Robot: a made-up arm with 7 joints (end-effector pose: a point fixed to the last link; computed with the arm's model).
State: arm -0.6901 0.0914 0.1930 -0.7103 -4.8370 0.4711 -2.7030
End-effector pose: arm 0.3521 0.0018 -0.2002 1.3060 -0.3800 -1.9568
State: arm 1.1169 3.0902 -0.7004 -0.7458 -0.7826 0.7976 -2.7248
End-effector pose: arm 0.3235 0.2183 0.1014 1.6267 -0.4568 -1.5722
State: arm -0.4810 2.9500 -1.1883 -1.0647 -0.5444 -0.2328 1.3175
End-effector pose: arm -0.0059 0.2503 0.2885 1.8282 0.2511 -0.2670
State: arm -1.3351 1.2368 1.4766 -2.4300 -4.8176 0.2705 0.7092
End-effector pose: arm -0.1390 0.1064 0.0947 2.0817 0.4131 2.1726
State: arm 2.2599 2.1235 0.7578 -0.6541 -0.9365 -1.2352 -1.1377
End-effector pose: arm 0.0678 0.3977 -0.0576 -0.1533 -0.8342 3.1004
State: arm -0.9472 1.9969 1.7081 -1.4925 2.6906 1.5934 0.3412
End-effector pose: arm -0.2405 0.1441 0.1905 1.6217 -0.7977 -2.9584
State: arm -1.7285 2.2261 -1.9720 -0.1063 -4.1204 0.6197 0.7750
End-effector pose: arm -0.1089 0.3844 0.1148 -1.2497 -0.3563 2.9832
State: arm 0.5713 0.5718 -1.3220 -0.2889 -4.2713 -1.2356 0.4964
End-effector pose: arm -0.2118 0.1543 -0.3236 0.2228 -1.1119 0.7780
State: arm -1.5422 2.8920 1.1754 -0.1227 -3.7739 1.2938 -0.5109
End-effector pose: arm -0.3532 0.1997 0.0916 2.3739 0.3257 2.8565
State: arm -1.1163 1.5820 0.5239 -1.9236 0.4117 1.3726 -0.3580
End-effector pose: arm 0.0237 0.0634 0.2728 2.5013 -0.6758 -1.5429
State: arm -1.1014 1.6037 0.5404 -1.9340 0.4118 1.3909 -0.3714
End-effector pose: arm 0.0195 0.0603 0.2722 2.4931 -0.6670 -1.5054
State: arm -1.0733 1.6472 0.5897 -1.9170 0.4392 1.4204 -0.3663
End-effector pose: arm 0.0091 0.0623 0.2749 2.4911 -0.6980 -1.4886
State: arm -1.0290 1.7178 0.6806 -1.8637 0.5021 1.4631 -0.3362
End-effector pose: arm -0.0103 0.0693 0.2812 2.5049 -0.7750 -1.5119
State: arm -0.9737 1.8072 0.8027 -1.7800 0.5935 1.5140 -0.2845
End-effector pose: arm -0.0382 0.0774 0.2892 2.5541 -0.8771 -1.6007
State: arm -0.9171 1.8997 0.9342 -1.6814 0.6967 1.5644 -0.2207
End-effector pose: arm -0.0697 0.0834 0.2959 2.6520 -0.9703 -1.7676
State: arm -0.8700 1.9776 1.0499 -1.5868 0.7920 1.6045 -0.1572
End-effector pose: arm -0.0976 0.0875 0.3001 2.7813 -1.0310 -1.9830
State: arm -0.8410 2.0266 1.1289 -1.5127 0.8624 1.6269 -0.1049
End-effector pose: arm -0.1165 0.0922 0.3020 2.9036 -1.0606 -2.1862
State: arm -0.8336 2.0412 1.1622 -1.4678 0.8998 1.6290 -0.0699
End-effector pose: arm -0.1246 0.0991 0.3026 2.9991 -1.0731 -2.3370
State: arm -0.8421 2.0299 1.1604 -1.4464 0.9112 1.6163 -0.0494
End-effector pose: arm -0.1245 0.1078 0.3024 3.0716 -1.0795 -2.4389
